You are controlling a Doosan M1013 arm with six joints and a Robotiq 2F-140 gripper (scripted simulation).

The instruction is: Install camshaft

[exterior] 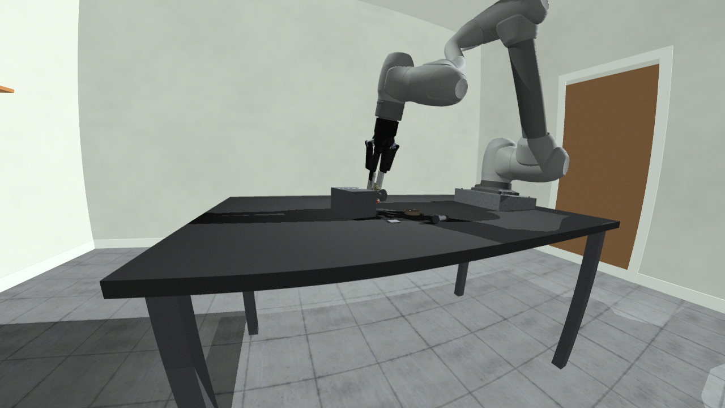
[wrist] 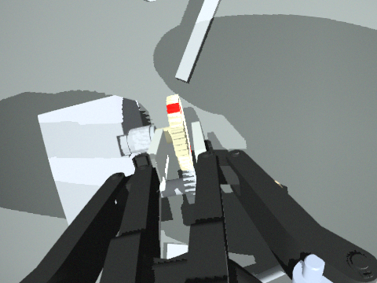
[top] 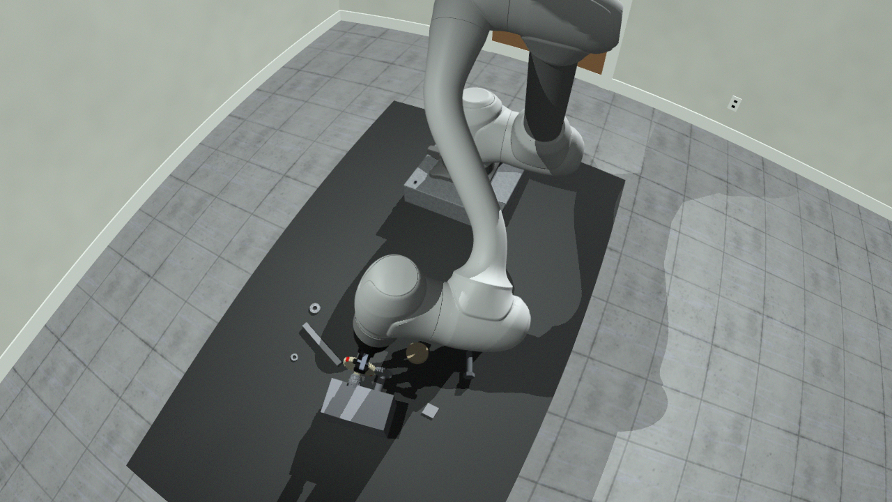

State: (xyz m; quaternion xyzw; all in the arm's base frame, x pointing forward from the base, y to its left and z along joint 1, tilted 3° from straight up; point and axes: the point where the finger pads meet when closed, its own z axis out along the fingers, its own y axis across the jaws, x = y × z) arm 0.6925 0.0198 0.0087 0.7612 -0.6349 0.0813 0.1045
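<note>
My hand is 1 cm past the small crank gear, 4 cm to the right of it and 5 cm above it. From my hand the other things lie so: small grey block: 2 cm ahead, 17 cm to the left, 11 cm below; then grey bar: 2 cm behind, 15 cm to the right, 10 cm below; then tan disc: 11 cm behind, 8 cm to the left, 10 cm below.
</note>
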